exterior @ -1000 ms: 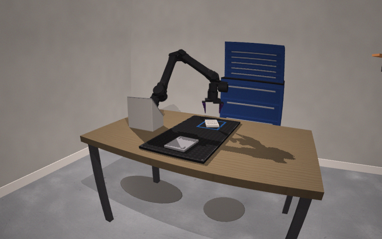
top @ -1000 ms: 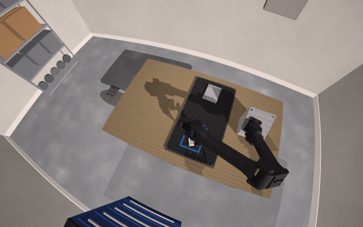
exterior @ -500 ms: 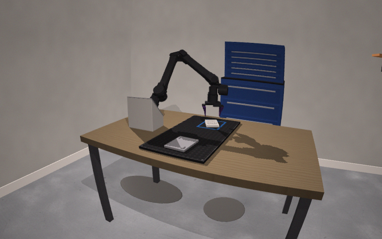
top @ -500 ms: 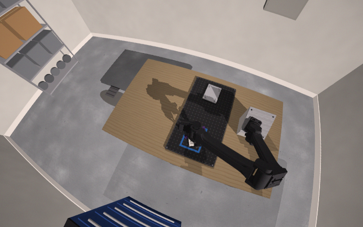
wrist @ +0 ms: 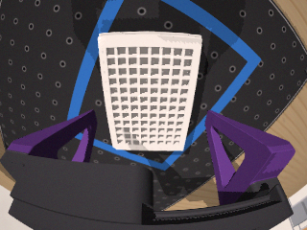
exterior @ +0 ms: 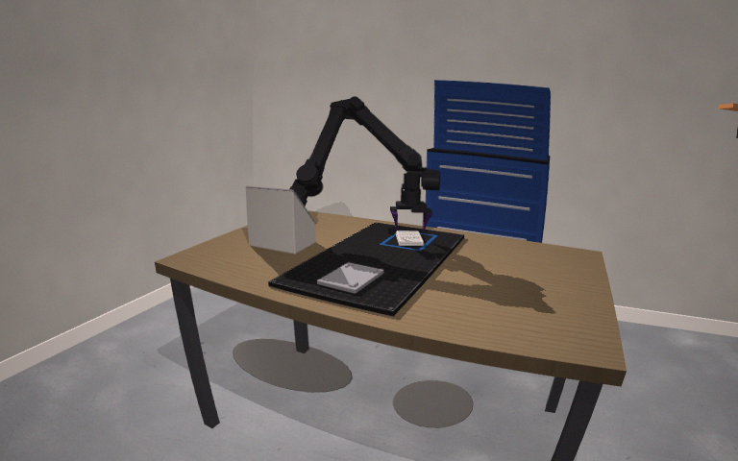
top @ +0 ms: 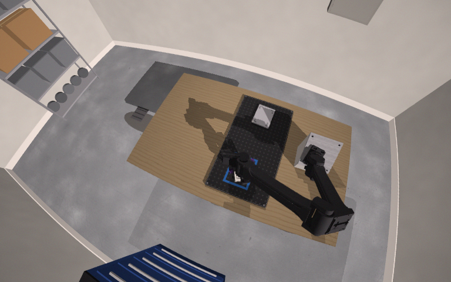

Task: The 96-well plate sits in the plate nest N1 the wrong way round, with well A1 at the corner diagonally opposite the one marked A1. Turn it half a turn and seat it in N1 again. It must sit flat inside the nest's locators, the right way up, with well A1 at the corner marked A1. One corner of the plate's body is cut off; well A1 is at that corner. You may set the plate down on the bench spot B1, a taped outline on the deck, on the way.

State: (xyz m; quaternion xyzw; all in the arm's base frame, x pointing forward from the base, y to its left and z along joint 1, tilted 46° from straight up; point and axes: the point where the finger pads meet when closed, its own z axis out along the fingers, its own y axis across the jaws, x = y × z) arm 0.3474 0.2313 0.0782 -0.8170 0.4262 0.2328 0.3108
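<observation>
Right now the white 96-well plate is 30 mm below my hand. From my hand the other things lie so: grey plate nest N1: 10 mm ahead, 410 mm to the right, 40 mm below; then A1 label: 60 mm ahead, 340 mm to the right, 30 mm below.
</observation>
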